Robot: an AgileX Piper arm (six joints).
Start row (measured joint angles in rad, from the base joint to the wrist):
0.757 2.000 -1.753 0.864 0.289 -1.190
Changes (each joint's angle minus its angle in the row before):
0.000 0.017 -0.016 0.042 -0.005 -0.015
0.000 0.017 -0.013 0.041 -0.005 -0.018
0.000 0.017 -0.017 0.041 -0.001 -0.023
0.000 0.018 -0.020 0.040 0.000 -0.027
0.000 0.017 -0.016 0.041 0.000 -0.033
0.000 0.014 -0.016 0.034 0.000 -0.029
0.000 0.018 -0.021 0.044 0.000 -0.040
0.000 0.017 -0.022 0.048 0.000 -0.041
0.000 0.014 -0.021 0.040 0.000 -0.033
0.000 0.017 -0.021 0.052 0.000 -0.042
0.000 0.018 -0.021 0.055 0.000 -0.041
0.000 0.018 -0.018 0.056 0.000 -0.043
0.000 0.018 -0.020 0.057 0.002 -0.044
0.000 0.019 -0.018 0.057 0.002 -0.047
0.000 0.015 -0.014 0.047 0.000 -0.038
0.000 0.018 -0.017 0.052 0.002 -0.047
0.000 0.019 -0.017 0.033 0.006 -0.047
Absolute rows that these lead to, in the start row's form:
0.757 2.017 -1.769 0.906 0.284 -1.205
0.757 2.034 -1.782 0.947 0.279 -1.223
0.757 2.051 -1.799 0.988 0.278 -1.246
0.757 2.069 -1.819 1.028 0.278 -1.273
0.757 2.086 -1.835 1.069 0.278 -1.306
0.757 2.100 -1.851 1.103 0.278 -1.335
0.757 2.118 -1.872 1.147 0.278 -1.375
0.757 2.135 -1.894 1.195 0.278 -1.416
0.757 2.149 -1.915 1.235 0.278 -1.449
0.757 2.166 -1.936 1.287 0.278 -1.491
0.757 2.184 -1.957 1.342 0.278 -1.532
0.757 2.202 -1.975 1.398 0.278 -1.575
0.757 2.220 -1.995 1.455 0.280 -1.619
0.757 2.239 -2.013 1.512 0.282 -1.666
0.757 2.254 -2.027 1.559 0.282 -1.704
0.757 2.272 -2.044 1.611 0.284 -1.751
0.757 2.291 -2.061 1.644 0.290 -1.798

